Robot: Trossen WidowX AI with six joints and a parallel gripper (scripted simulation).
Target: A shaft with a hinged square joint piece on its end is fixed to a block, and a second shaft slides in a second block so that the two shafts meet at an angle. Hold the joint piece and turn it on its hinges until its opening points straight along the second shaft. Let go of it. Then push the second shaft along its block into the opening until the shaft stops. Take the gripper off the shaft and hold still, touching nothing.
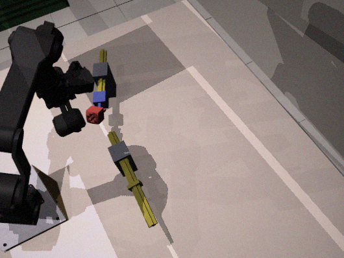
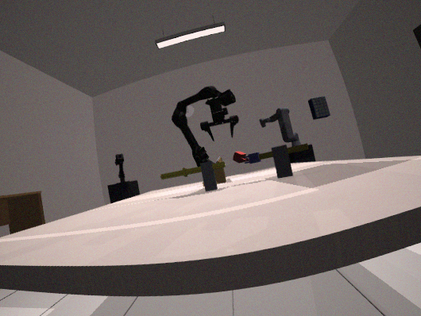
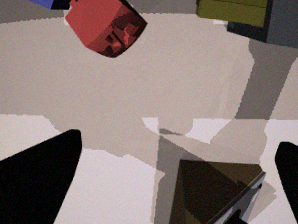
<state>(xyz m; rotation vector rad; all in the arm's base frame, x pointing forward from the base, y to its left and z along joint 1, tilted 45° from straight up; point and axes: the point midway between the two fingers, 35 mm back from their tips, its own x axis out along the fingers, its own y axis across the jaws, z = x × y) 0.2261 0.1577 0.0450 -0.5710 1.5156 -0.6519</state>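
The red joint piece lies 5 cm ahead of my gripper tip, 6 cm to the left of it and 10 cm below it.
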